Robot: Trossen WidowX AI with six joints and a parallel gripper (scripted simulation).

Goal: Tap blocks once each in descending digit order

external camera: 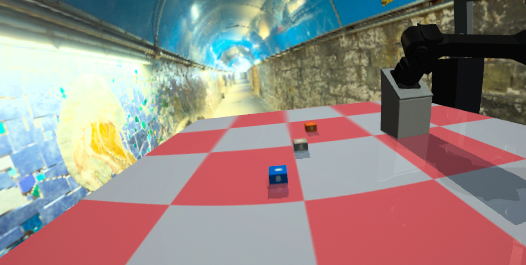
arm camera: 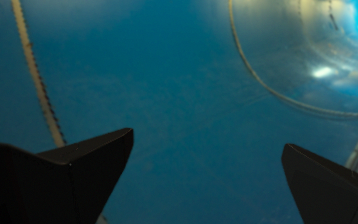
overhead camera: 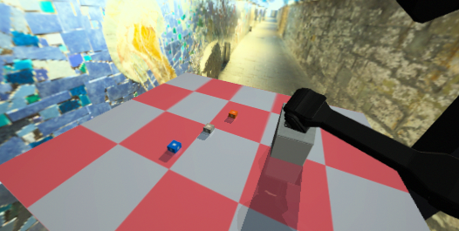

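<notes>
My gripper tip is 530 mm above the blue block, 450 mm short of it and 10 mm to the right of it. Round my gripper tip: orange block 530 mm below, 350 mm ahead, 260 mm to the right; grey block 530 mm below, 400 mm ahead, 120 mm to the right.
</notes>
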